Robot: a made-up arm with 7 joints. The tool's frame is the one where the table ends. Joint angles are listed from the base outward.
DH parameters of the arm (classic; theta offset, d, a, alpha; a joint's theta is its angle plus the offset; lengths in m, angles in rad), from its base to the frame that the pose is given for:
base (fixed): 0 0 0 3.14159
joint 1: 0 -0.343 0 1.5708
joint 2: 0 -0.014 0 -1.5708
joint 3: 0 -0.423 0 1.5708
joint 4: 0 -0.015 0 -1.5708
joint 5: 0 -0.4 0 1.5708
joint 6: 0 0 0 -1.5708
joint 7: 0 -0.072 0 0
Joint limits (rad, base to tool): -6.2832..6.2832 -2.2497..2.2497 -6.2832..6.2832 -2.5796..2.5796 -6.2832..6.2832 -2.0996..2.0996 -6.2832..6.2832
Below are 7 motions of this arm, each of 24 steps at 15 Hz.
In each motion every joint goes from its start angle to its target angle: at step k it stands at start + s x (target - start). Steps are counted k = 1, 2, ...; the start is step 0. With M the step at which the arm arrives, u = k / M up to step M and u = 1 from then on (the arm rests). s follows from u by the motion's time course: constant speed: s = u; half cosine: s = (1 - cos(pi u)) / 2; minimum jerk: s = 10 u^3 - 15 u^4 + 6 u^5.
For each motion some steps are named. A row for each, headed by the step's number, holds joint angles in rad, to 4 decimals.
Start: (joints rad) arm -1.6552 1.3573 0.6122 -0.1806 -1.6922 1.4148 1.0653
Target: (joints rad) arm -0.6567 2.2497 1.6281 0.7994 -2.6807 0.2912 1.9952
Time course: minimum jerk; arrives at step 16
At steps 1, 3, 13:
1: -1.6530 1.3593 0.6145 -0.1784 -1.6944 1.4123 1.0674
3: -1.6065 1.4008 0.6617 -0.1328 -1.7404 1.3600 1.1107
13: -0.7054 2.2062 1.5786 0.7516 -2.6325 0.3460 1.9498

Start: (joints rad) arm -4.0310 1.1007 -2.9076 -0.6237 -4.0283 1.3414 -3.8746
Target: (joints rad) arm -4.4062 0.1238 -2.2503 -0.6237 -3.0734 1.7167 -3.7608
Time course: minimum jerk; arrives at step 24
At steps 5, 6, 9, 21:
5: -4.0552 1.0377 -2.8652 -0.6237 -3.9667 1.3656 -3.8673
6: -4.0698 0.9996 -2.8396 -0.6237 -3.9295 1.3802 -3.8628
9: -4.1343 0.8318 -2.7267 -0.6237 -3.7655 1.4447 -3.8433
21: -4.4002 0.1395 -2.2609 -0.6237 -3.0887 1.7107 -3.7626

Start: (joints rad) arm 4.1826 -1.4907 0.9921 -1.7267 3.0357 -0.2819 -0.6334
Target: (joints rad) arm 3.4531 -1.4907 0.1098 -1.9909 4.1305 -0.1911 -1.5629
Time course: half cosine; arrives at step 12
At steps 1, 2, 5, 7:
1: 4.1702 -1.4907 0.9771 -1.7312 3.0544 -0.2804 -0.6492
2: 4.1337 -1.4907 0.9330 -1.7444 3.1090 -0.2758 -0.6957
5: 3.9123 -1.4907 0.6651 -1.8246 3.4414 -0.2483 -0.9779
7: 3.7234 -1.4907 0.4368 -1.8930 3.7248 -0.2247 -1.2184

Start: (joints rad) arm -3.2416 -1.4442 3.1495 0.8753 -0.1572 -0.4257 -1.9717
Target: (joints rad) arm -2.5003 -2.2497 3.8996 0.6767 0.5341 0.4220 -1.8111
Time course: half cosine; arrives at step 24
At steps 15, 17, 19, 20, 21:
15: -2.7291 -2.0011 3.6681 0.7380 0.3207 0.1604 -1.8607
17: -2.6453 -2.0921 3.7529 0.7155 0.3989 0.2562 -1.8425
19: -2.5769 -2.1665 3.8221 0.6972 0.4627 0.3344 -1.8277
20: -2.5500 -2.1957 3.8494 0.6900 0.4878 0.3652 -1.8219
21: -2.5285 -2.2190 3.8711 0.6843 0.5078 0.3897 -1.8172

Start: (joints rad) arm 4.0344 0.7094 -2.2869 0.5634 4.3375 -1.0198 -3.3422
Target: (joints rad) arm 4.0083 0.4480 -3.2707 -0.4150 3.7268 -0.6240 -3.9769
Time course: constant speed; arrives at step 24
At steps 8, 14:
8: 4.0257 0.6223 -2.6148 0.2373 4.1339 -0.8879 -3.5538
14: 4.0192 0.5569 -2.8608 -0.0073 3.9813 -0.7889 -3.7124

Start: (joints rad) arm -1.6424 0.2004 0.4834 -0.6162 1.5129 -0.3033 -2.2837
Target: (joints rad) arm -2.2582 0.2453 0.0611 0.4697 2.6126 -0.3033 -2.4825
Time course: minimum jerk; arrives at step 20
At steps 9, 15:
9: -1.8930 0.2187 0.3116 -0.1744 1.9603 -0.3033 -2.3646
15: -2.1945 0.2407 0.1048 0.3573 2.4988 -0.3033 -2.4619

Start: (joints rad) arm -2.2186 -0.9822 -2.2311 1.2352 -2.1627 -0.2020 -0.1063
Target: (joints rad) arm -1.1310 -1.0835 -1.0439 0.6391 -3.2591 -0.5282 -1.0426
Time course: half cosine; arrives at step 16
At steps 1, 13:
1: -2.2082 -0.9832 -2.2197 1.2295 -2.1732 -0.2051 -0.1153
13: -1.2226 -1.0750 -1.1439 0.6893 -3.1667 -0.5007 -0.9637

